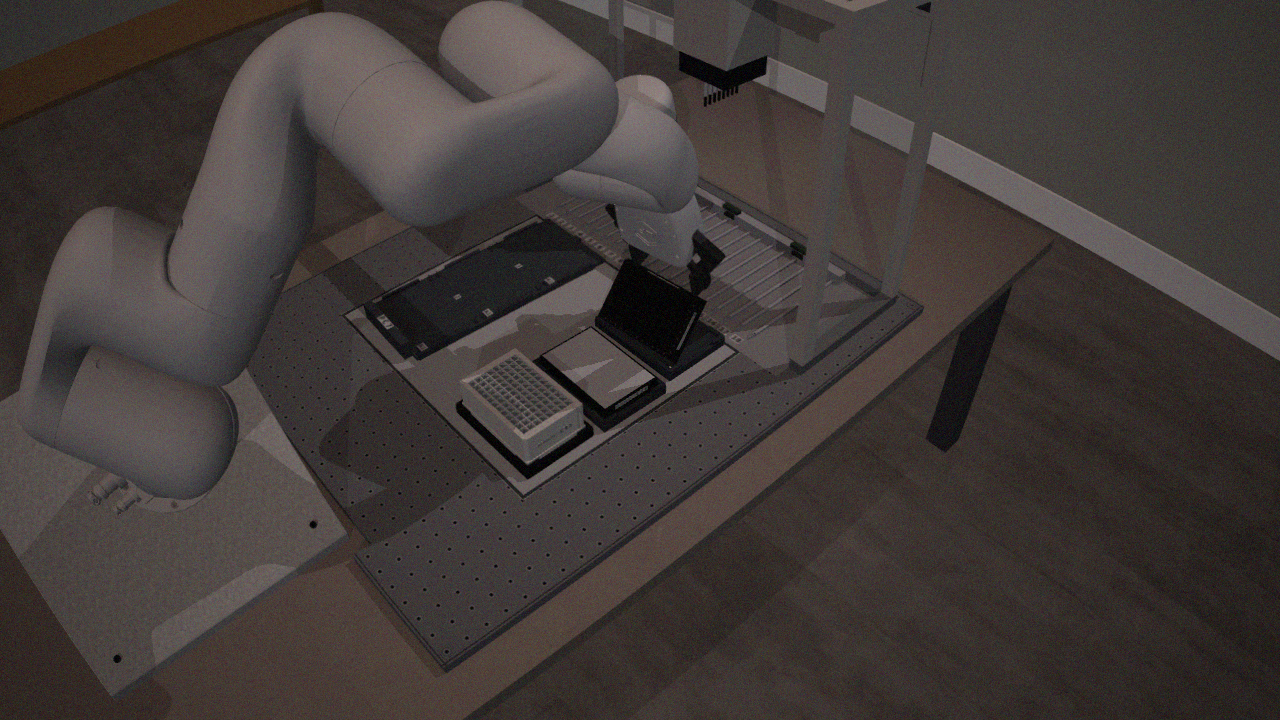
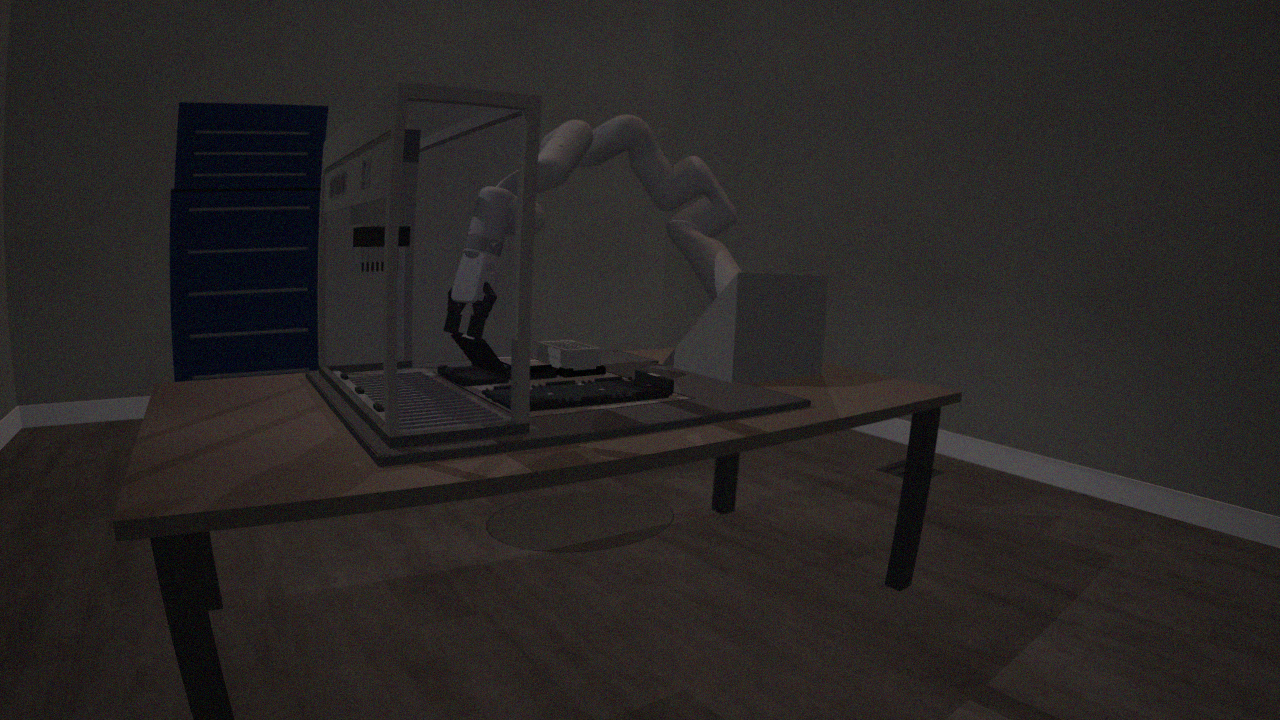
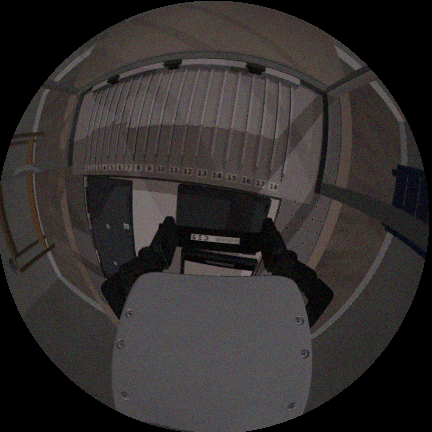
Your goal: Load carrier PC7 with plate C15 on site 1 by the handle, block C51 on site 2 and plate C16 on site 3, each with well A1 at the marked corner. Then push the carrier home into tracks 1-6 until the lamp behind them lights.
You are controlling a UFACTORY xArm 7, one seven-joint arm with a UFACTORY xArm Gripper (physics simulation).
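Dark plate C15 is tilted: its near edge rests on its black nest and its far edge is raised between my fingers. My gripper is open wide, one finger on each side of that raised edge. Light-topped plate C16 and white block C51 sit in their nests to the left of it. The long dark carrier PC7 lies empty behind them. The numbered tracks lie beyond the plate.
A white gantry post stands right of the tracks, with a pipetting head overhead. Small dark lamps sit along the back rail. The perforated base board lies near the table's front edge.
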